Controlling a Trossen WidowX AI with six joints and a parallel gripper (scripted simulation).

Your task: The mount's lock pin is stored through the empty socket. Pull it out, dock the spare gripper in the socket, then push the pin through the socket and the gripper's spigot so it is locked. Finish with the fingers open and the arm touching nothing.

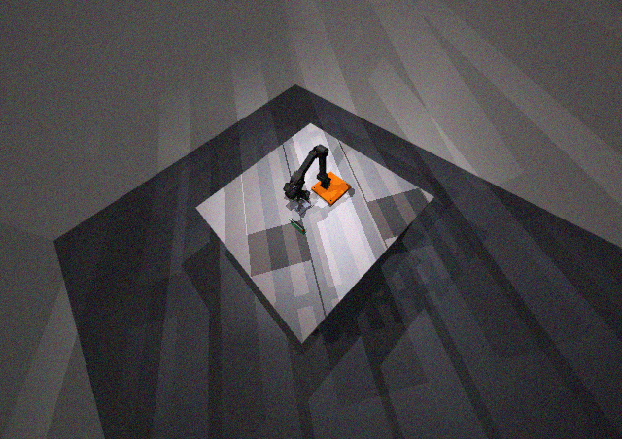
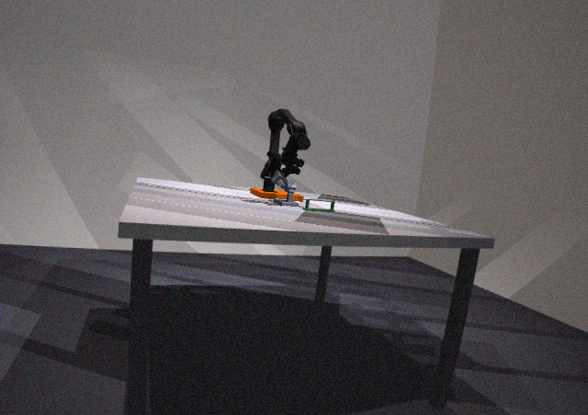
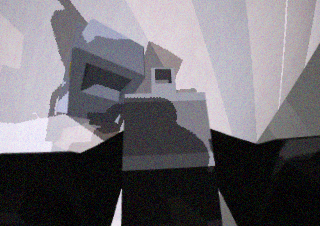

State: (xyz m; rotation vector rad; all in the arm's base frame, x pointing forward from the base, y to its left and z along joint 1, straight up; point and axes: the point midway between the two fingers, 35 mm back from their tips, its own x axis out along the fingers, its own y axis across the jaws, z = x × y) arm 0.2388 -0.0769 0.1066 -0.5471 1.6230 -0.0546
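Right now my gripper tip is 17 cm short of the green cradle, 14 cm to the right of it and 8 cm above it. Round my gripper tip: grey mount socket 3 cm ahead, 6 cm to the left, 5 cm below; spare gripper 1 cm ahead, 1 cm to the left, 1 cm above.
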